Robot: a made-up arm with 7 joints. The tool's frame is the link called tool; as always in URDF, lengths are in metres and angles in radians. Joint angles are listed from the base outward. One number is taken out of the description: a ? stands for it. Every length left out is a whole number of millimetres.
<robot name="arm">
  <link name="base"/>
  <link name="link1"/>
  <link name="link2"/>
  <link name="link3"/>
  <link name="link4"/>
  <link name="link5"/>
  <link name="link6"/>
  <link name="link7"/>
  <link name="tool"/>
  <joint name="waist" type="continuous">
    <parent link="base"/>
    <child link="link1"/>
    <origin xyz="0.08 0 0.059" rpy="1.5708 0 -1.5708"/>
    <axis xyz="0 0 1"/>
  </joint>
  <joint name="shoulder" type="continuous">
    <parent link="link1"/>
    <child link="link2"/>
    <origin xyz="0.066 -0.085 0" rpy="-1.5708 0 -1.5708"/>
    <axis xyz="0 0 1"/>
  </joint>
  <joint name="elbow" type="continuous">
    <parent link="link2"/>
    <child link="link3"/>
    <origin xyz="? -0.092 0" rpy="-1.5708 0 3.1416"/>
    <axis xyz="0 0 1"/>
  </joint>
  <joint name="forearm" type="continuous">
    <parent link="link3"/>
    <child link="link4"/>
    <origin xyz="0.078 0.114 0" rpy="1.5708 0 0"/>
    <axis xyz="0 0 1"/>
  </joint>
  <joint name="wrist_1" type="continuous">
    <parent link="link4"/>
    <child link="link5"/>
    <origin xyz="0.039 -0.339 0" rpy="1.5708 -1.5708 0"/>
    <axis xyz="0 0 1"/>
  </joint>
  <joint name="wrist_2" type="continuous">
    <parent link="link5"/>
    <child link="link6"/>
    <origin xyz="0.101 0.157 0" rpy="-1.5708 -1.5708 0"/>
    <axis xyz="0 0 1"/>
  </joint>
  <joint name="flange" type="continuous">
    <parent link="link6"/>
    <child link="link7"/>
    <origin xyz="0.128 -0.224 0" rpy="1.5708 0 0"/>
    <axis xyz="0 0 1"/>
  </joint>
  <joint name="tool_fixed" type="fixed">
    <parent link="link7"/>
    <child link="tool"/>
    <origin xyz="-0.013 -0.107 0" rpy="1.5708 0 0"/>
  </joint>
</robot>
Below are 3 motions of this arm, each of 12 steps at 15 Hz.
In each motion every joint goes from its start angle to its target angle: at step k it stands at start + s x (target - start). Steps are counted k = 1, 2, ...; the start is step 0. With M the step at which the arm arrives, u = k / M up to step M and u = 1 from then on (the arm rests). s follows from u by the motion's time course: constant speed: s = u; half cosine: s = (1 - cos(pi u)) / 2; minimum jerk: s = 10 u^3 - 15 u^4 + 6 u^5.
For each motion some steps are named. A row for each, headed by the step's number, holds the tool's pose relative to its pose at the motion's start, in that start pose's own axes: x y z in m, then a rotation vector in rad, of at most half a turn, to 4 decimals.
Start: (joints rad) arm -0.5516 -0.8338 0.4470 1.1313 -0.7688 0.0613 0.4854
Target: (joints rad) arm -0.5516 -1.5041 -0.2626 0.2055 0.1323 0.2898 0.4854
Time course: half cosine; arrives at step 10
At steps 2, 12:
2: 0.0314 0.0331 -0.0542 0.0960 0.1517 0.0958
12: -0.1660 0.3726 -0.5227 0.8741 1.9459 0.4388

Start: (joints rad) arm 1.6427 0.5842 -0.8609 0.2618 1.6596 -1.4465 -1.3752
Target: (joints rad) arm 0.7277 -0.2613 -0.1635 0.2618 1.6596 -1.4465 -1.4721
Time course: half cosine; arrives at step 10
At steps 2, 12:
2: 0.0048 -0.0278 0.0081 -0.0305 -0.0053 0.0876
12: 0.0905 -0.2002 0.1161 -0.6176 -0.2949 0.4959

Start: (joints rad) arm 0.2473 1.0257 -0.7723 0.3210 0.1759 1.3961 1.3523
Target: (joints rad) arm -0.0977 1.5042 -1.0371 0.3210 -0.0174 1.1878 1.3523
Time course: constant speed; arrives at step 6
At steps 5, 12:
5: -0.2433 -0.0625 -0.0056 -0.1293 0.0580 0.5306
12: -0.2892 -0.0912 -0.0081 -0.1569 0.0496 0.6360

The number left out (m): -0.068
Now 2 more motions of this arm.
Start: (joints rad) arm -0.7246 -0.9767 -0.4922 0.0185 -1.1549 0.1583 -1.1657
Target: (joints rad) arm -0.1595 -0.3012 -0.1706 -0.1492 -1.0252 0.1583 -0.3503
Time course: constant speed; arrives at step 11
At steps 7, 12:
7: 0.0620 -0.0928 0.0410 -0.5247 0.3554 0.0448
12: 0.0935 -0.1286 0.0647 -0.8497 0.5421 -0.0169

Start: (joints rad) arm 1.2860 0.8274 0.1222 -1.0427 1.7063 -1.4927 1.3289
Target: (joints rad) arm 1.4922 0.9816 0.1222 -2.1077 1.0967 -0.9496 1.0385
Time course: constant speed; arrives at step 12
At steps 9, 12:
9: -0.0565 -0.2076 -0.2229 0.9419 0.3504 -0.5377
12: -0.1135 -0.2259 -0.3341 1.2222 0.4778 -0.7521

